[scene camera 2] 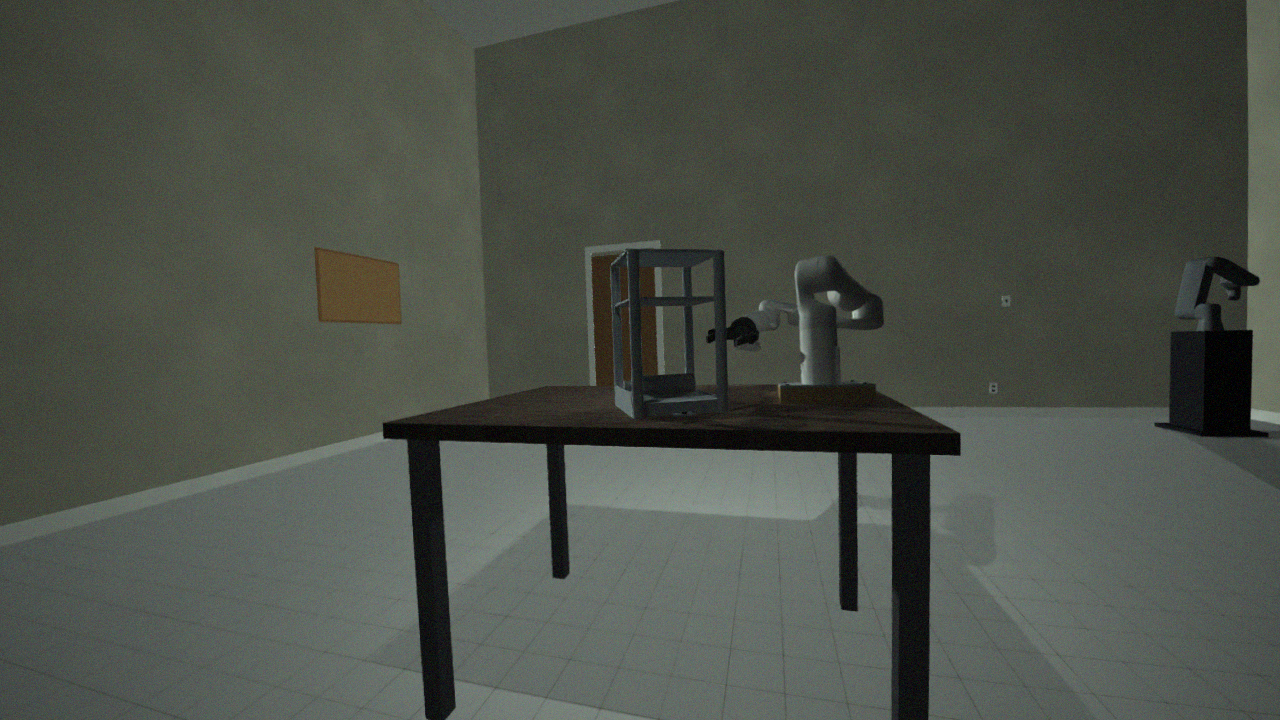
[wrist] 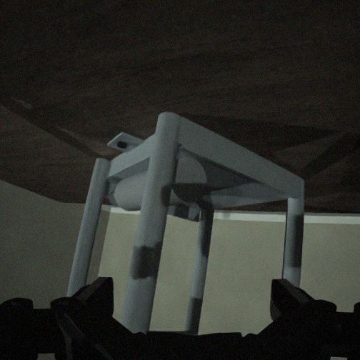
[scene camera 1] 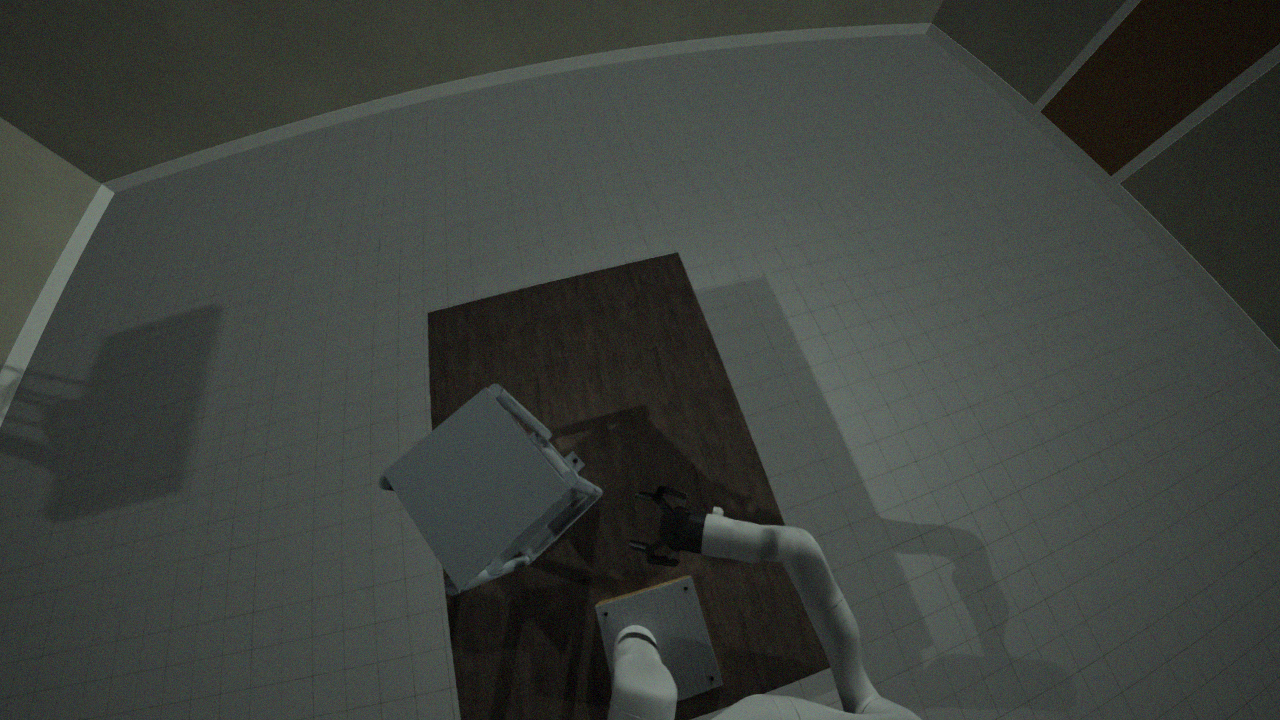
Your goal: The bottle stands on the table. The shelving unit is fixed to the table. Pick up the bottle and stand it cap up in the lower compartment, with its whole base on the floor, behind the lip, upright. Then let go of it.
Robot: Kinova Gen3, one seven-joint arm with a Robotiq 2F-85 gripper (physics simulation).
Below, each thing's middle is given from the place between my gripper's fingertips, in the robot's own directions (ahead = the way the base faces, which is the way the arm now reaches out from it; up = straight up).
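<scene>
There is the pale grey bottle (scene camera 2: 668, 383), and my hand is 160 mm short of it, 140 mm to the right of it and 110 mm above it. A grey shelving unit (scene camera 1: 478, 488) stands 120 mm ahead of my hand, 220 mm to the left of it and 30 mm above it.
</scene>
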